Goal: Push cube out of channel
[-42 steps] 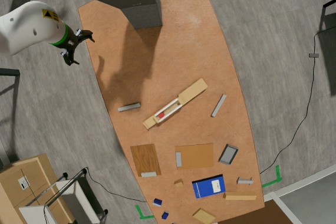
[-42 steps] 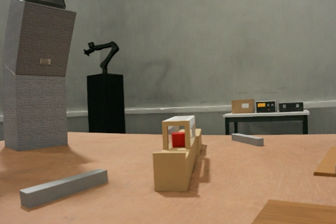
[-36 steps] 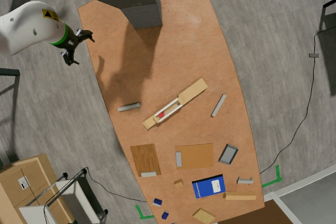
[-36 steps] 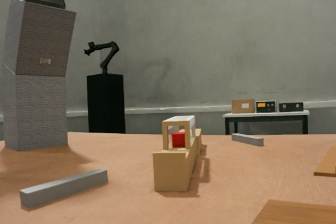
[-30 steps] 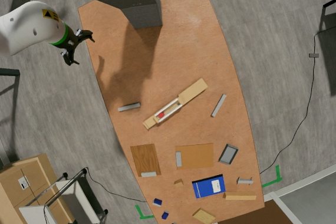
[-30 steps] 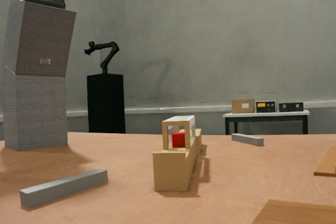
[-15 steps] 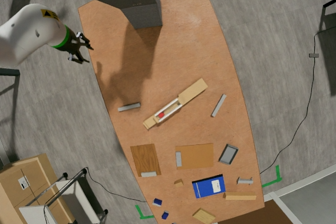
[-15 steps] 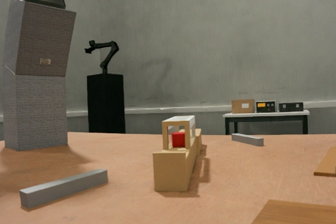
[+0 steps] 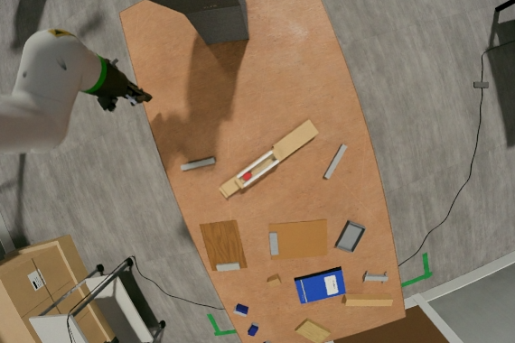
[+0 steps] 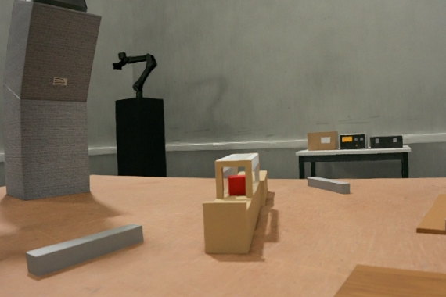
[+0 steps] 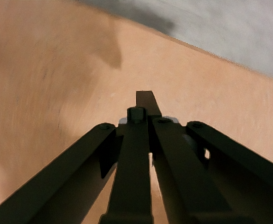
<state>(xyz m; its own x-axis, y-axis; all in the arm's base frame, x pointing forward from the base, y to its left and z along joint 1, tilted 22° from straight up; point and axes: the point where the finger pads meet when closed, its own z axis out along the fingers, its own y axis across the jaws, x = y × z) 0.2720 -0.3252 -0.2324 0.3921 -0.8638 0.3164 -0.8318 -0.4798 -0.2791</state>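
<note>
Now: hand 28 cm short of the grey bar, 9 cm to the right of it and 12 cm above it. Round my hand: thin grey stick (38 cm ahead, 61 cm to the left, 12 cm below); then red cube (35 cm ahead, 27 cm to the left, 7 cm below); then channel (33 cm ahead, 32 cm to the left, 7 cm below).
</note>
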